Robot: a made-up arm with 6 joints. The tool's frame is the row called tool.
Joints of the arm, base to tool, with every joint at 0 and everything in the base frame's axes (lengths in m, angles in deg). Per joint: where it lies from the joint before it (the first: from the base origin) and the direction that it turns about. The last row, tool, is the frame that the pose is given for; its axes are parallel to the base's.
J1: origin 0.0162 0.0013 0.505 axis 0 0 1
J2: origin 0.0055 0.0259 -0.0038 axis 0.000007 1 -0.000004
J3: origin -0.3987 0.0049 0.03 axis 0.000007 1 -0.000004
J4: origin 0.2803 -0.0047 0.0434 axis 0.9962 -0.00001 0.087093
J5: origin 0.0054 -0.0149 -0.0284 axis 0.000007 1 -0.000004
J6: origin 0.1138 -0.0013 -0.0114 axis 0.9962 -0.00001 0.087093
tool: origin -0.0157 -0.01 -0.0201
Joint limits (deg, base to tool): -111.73..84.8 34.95..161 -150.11..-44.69 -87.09..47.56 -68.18..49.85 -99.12..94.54
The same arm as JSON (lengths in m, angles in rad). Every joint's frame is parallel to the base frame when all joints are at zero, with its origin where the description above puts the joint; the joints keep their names.
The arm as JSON. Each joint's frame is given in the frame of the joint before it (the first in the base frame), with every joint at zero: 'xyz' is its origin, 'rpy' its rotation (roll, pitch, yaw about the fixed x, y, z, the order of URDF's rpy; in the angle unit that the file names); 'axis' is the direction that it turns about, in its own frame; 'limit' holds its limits. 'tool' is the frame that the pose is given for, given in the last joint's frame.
{"units": {"length": "m", "angle": "rad"}, "joints": [
  {"name": "J1", "type": "revolute", "origin": {"xyz": [0.0162, 0.0013, 0.505], "rpy": [0.0, 0.0, 0.0]}, "axis": [0.0, 0.0, 1.0], "limit": {"lower": -1.9501, "upper": 1.48}},
  {"name": "J2", "type": "revolute", "origin": {"xyz": [0.0055, 0.0259, -0.0038], "rpy": [0.0, 0.0, 0.0]}, "axis": [0.0, 1.0, 0.0], "limit": {"lower": 0.61, "upper": 2.81}},
  {"name": "J3", "type": "revolute", "origin": {"xyz": [-0.3987, 0.0049, 0.03], "rpy": [0.0, 0.0, 0.0]}, "axis": [0.0, 1.0, 0.0], "limit": {"lower": -2.6199, "upper": -0.78}},
  {"name": "J4", "type": "revolute", "origin": {"xyz": [0.2803, -0.0047, 0.0434], "rpy": [0.0, 0.0, 0.0]}, "axis": [0.9962, 0.0, 0.0871], "limit": {"lower": -1.52, "upper": 0.8301}},
  {"name": "J5", "type": "revolute", "origin": {"xyz": [0.0054, -0.0149, -0.0284], "rpy": [0.0, 0.0, 0.0]}, "axis": [0.0, 1.0, 0.0], "limit": {"lower": -1.19, "upper": 0.87}},
  {"name": "J6", "type": "revolute", "origin": {"xyz": [0.1138, -0.0013, -0.0114], "rpy": [0.0, 0.0, 0.0]}, "axis": [0.9962, 0.0, 0.0871], "limit": {"lower": -1.73, "upper": 1.65}}
], "tool": {"origin": {"xyz": [-0.0157, -0.01, -0.0201], "rpy": [0.0, 0.0, 0.0]}}}

